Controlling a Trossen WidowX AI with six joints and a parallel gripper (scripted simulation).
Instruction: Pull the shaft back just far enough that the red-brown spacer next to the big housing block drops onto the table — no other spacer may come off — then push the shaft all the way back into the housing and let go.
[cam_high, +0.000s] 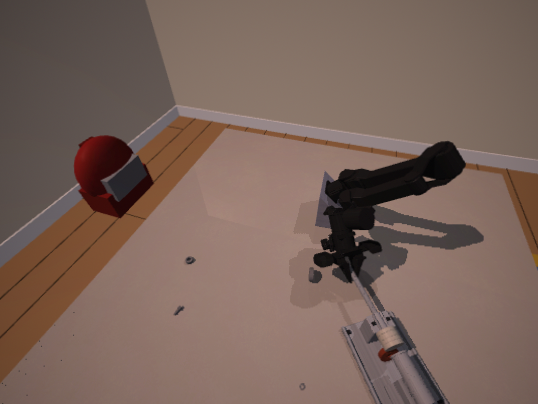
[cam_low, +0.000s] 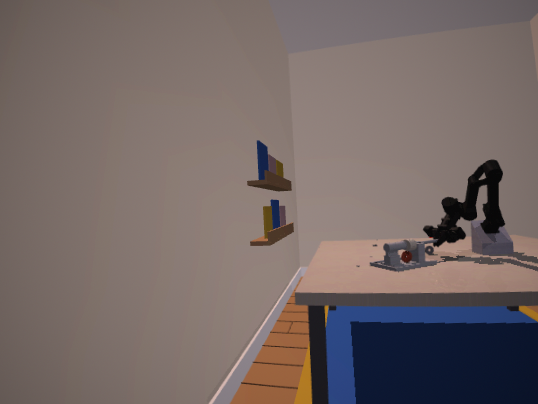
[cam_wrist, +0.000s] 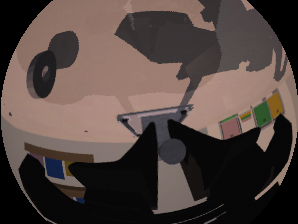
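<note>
My gripper tip is now 6 cm short of the thin grey shaft, 4 cm to the right of it and 3 cm below it. From my gripper tip the other things lie so: grey cylinder (2 cm behind, 12 cm to the right, 3 cm below); then red-brown spacer (16 cm ahead, 9 cm to the left, 2 cm below); then cream spacer (14 cm ahead, 8 cm to the left, 2 cm above).
</note>
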